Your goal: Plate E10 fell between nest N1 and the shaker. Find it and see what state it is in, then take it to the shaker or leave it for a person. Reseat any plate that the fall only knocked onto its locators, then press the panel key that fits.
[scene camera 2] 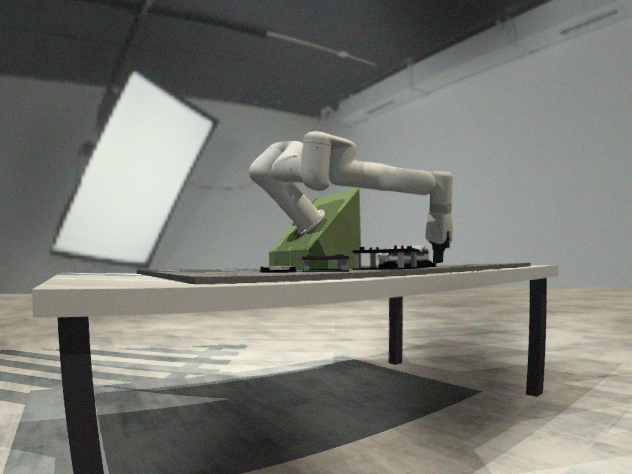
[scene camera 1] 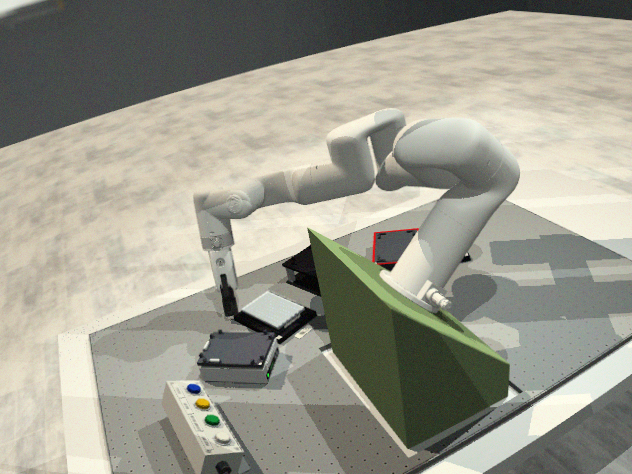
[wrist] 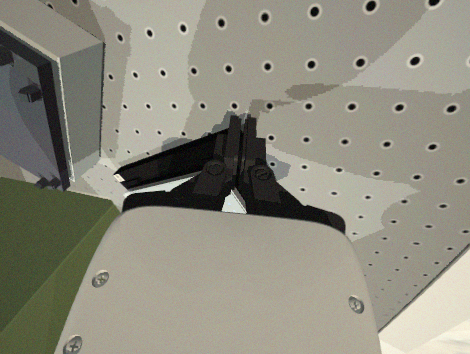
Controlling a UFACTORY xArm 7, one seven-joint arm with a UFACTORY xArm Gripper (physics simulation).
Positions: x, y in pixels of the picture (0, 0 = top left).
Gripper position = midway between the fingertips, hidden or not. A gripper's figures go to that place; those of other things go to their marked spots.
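The gripper (scene camera 1: 231, 314), 1320 mm from the lens. Flat plate (scene camera 1: 276, 311), 1260 mm from the lens.
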